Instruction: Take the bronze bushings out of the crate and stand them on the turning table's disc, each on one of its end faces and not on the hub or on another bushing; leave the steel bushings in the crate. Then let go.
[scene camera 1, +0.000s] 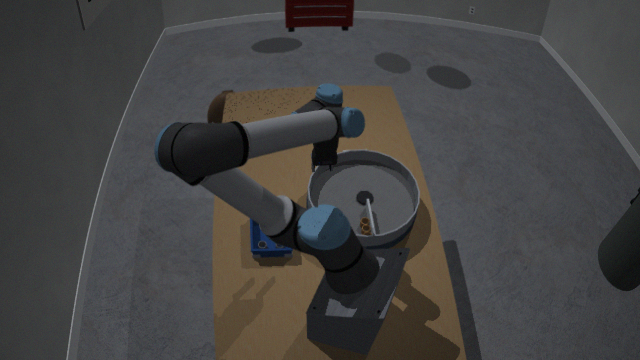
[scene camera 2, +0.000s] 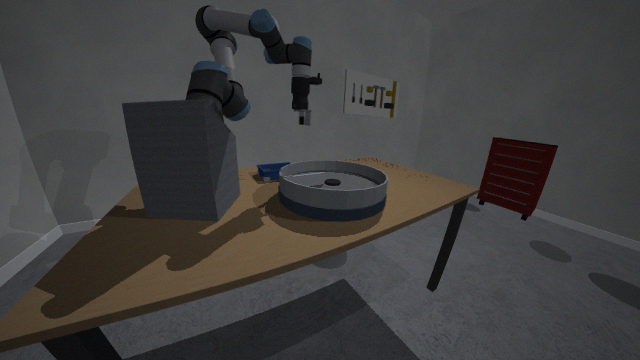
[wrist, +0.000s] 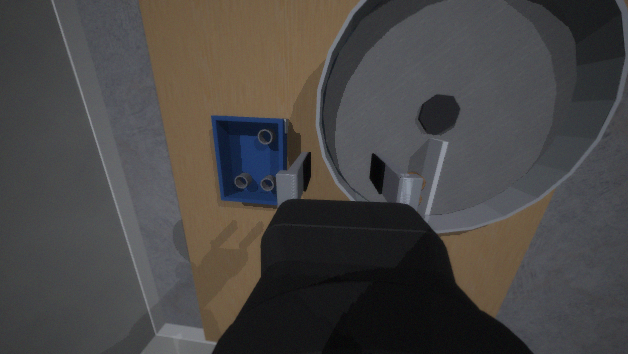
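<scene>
My gripper is open and empty, high above the left wall of the turning table. Bronze bushings stand close together on the disc, openings up, beside the thin blade and apart from the dark hub. At least two show; their exact number is unclear. In the wrist view my right finger mostly hides them. The blue crate holds three grey steel bushings; no bronze shows in it.
The turning table's raised wall surrounds the disc. The arm's grey base block stands near the turning table. A brown rounded object is at the table's far left edge. A red cabinet stands beyond the table.
</scene>
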